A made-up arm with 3 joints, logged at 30 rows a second.
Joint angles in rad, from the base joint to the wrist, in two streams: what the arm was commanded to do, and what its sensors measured. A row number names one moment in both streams.
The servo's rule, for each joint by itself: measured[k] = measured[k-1] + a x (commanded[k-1-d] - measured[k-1]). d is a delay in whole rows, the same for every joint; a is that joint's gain. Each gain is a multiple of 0.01, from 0.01 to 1. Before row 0 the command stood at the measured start. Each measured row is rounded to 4 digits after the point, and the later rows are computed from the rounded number. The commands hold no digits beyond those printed.
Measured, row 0:
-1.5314, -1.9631, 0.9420
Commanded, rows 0 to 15:
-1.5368, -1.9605, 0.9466
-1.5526, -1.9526, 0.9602
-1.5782, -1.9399, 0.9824
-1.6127, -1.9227, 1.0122
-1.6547, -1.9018, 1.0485
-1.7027, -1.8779, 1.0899
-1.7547, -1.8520, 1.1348
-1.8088, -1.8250, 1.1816
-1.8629, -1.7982, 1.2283
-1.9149, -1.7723, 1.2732
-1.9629, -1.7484, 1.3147
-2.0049, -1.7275, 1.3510
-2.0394, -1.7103, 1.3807
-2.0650, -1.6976, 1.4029
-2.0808, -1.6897, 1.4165
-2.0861, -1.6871, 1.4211
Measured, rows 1 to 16:
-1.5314, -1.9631, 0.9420
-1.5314, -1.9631, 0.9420
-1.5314, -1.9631, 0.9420
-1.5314, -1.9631, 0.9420
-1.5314, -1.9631, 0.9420
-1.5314, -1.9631, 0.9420
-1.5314, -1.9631, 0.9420
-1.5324, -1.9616, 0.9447
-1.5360, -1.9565, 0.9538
-1.5436, -1.9470, 0.9707
-1.5560, -1.9331, 0.9952
-1.5738, -1.9153, 1.0266
-1.5970, -1.8940, 1.0639
-1.6254, -1.8701, 1.1057
-1.6584, -1.8444, 1.1505
-1.6952, -1.8181, 1.1964
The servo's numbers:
d 7
a 0.18 0.57 0.59

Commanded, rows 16 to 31:
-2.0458, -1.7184, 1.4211
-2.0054, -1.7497, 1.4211
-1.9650, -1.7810, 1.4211
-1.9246, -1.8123, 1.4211
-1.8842, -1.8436, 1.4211
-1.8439, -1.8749, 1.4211
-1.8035, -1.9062, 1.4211
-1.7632, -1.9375, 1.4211
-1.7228, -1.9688, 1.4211
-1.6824, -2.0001, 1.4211
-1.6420, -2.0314, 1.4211
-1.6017, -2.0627, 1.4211
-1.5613, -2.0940, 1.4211
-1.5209, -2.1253, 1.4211
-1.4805, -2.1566, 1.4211
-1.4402, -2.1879, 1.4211
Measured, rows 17 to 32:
-1.7347, -1.7920, 1.2417
-1.7758, -1.7671, 1.2848
-1.8170, -1.7445, 1.3239
-1.8570, -1.7250, 1.3574
-1.8944, -1.7094, 1.3842
-1.9280, -1.6982, 1.4033
-1.9565, -1.6919, 1.4138
-1.9726, -1.7070, 1.4181
-1.9785, -1.7313, 1.4199
-1.9761, -1.7596, 1.4206
-1.9668, -1.7896, 1.4209
-1.9519, -1.8204, 1.4210
-1.9325, -1.8515, 1.4211
-1.9093, -1.8827, 1.4211
-1.8830, -1.9139, 1.4211
-1.8542, -1.9452, 1.4211

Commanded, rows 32 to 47:
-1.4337, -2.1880, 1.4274
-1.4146, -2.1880, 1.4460
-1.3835, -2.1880, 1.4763
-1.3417, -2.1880, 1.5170
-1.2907, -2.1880, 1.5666
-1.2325, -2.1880, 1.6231
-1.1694, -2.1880, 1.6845
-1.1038, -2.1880, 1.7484
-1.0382, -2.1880, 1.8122
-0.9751, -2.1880, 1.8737
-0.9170, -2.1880, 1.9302
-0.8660, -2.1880, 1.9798
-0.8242, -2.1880, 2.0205
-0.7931, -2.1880, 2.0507
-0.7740, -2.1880, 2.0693
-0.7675, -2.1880, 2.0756
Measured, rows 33 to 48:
-1.8233, -1.9765, 1.4211
-1.7907, -2.0078, 1.4211
-1.7567, -2.0391, 1.4211
-1.7215, -2.0704, 1.4211
-1.6854, -2.1017, 1.4211
-1.6485, -2.1330, 1.4211
-1.6110, -2.1643, 1.4211
-1.5791, -2.1778, 1.4248
-1.5495, -2.1836, 1.4373
-1.5196, -2.1861, 1.4603
-1.4876, -2.1872, 1.4938
-1.4522, -2.1877, 1.5368
-1.4127, -2.1879, 1.5877
-1.3689, -2.1880, 1.6448
-1.3212, -2.1880, 1.7059
-1.2703, -2.1880, 1.7686

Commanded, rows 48 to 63:
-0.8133, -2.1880, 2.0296
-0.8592, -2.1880, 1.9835
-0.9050, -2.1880, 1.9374
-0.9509, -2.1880, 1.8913
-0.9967, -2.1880, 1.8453
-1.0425, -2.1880, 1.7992
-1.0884, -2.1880, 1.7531
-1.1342, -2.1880, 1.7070
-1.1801, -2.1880, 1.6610
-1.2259, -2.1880, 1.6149
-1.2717, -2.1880, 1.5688
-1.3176, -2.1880, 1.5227
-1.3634, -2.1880, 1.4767
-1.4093, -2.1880, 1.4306
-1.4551, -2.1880, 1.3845
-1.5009, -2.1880, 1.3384
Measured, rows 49 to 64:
-1.2172, -2.1880, 1.8306
-1.1632, -2.1880, 1.8894
-1.1097, -2.1880, 1.9427
-1.0583, -2.1880, 1.9886
-1.0106, -2.1880, 2.0252
-0.9680, -2.1880, 2.0512
-0.9319, -2.1880, 2.0656
-0.9106, -2.1880, 2.0444
-0.9013, -2.1880, 2.0085
-0.9020, -2.1880, 1.9666
-0.9108, -2.1880, 1.9222
-0.9263, -2.1880, 1.8768
-0.9472, -2.1880, 1.8310
-0.9726, -2.1880, 1.7850
-1.0017, -2.1880, 1.7390
-1.0338, -2.1880, 1.6930

